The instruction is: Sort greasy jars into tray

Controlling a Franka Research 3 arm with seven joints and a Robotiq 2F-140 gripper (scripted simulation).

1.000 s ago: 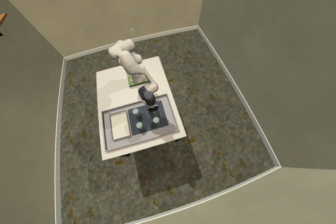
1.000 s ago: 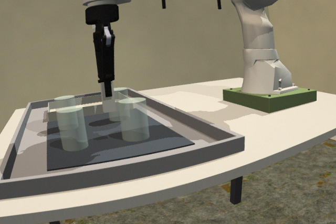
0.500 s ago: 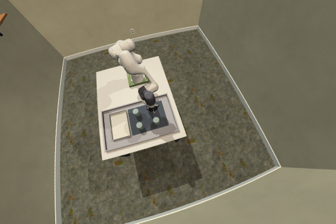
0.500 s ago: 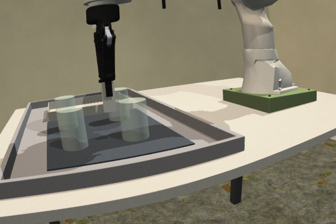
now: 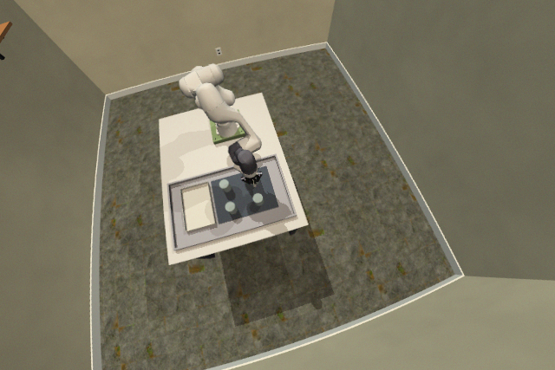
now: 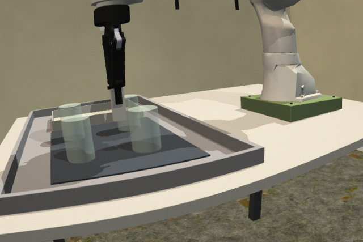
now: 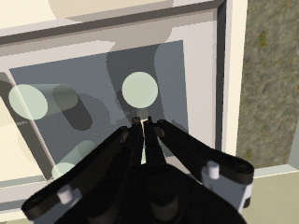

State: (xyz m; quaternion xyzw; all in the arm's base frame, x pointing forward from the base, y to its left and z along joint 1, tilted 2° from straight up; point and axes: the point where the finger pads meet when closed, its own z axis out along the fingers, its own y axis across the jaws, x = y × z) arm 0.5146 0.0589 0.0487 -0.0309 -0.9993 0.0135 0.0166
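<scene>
The dark mat is 10 cm below my hand, 9 cm to the right of it and 1 cm ahead of it. From my hand the other things lie so: cream tray: 41 cm to the right, 10 cm below, 1 cm behind.
</scene>
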